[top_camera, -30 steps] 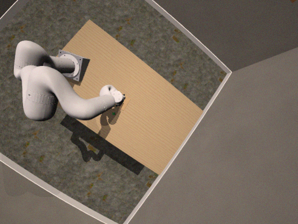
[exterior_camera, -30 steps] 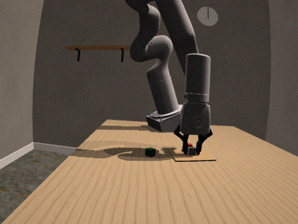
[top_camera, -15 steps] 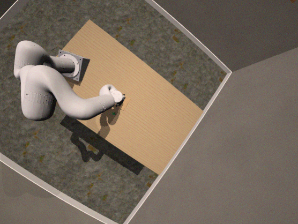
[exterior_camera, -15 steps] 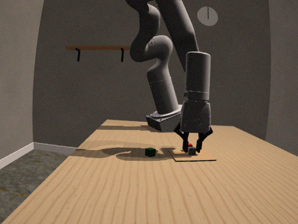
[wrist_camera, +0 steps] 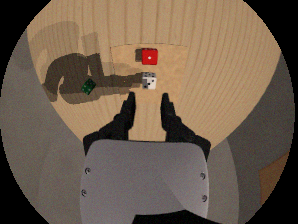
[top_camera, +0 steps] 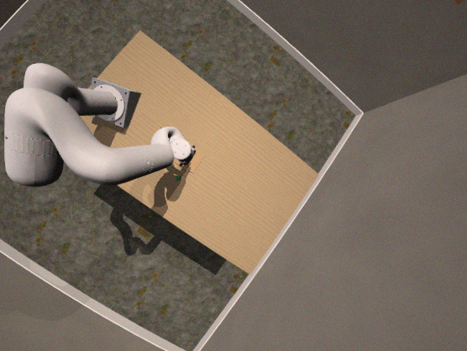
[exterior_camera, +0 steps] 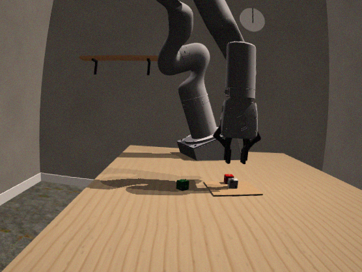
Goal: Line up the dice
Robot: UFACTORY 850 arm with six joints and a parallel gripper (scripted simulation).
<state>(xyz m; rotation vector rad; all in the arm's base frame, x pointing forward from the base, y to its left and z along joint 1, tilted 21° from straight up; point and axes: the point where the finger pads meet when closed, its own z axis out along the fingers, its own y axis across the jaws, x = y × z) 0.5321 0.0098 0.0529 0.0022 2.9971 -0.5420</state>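
Now: hand 10 mm short of the green die, 140 mm to the left of it and 80 mm above it. From my hand the other things lie so: white die: 80 mm below; then red die: 50 mm behind, 80 mm below; then tan mat: 90 mm below.
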